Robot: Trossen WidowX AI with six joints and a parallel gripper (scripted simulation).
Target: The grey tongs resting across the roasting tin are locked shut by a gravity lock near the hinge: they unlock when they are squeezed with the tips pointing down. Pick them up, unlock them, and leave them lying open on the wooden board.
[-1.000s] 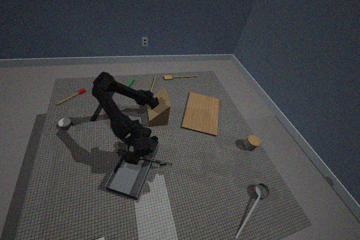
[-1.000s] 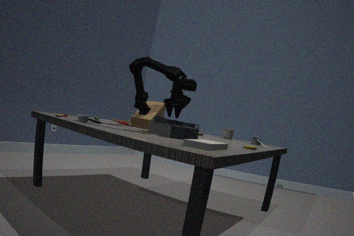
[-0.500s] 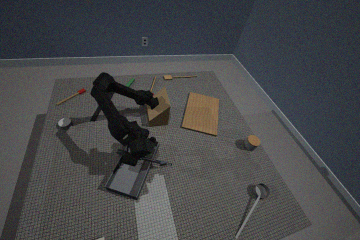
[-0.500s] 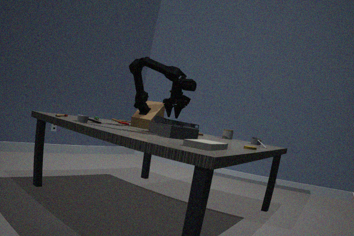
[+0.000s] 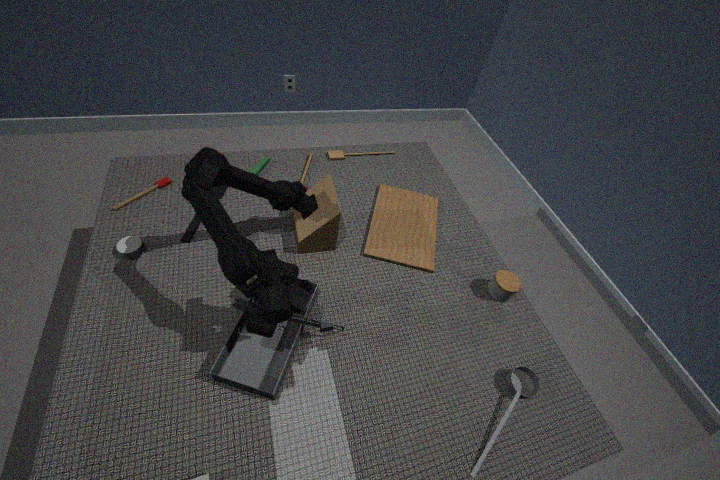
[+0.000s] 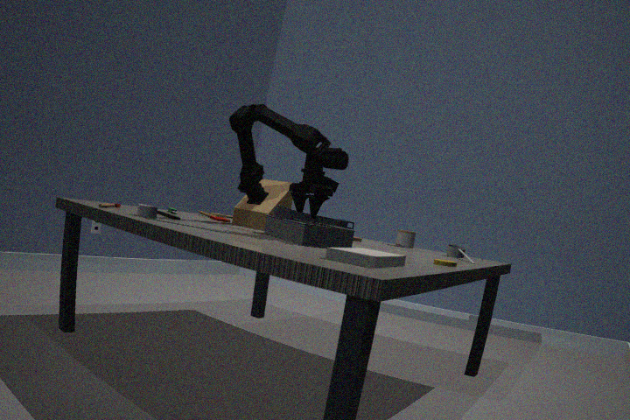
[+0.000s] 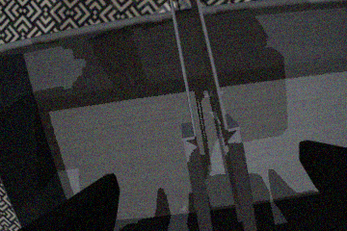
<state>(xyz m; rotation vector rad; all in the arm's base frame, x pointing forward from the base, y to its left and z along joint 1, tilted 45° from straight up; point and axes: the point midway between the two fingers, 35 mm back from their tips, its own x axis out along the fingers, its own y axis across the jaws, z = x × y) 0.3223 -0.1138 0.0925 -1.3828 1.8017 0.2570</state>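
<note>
My gripper tip is 40 mm above the roasting tin, 20 mm to the left of it and 20 mm short of it. Round my gripper tip: black spatula 500 mm behind, 170 mm to the right, 70 mm below; then wooden board 490 mm to the left, 280 mm behind, 60 mm below; then white disc 380 mm to the right, 320 mm behind, 50 mm below.
</note>
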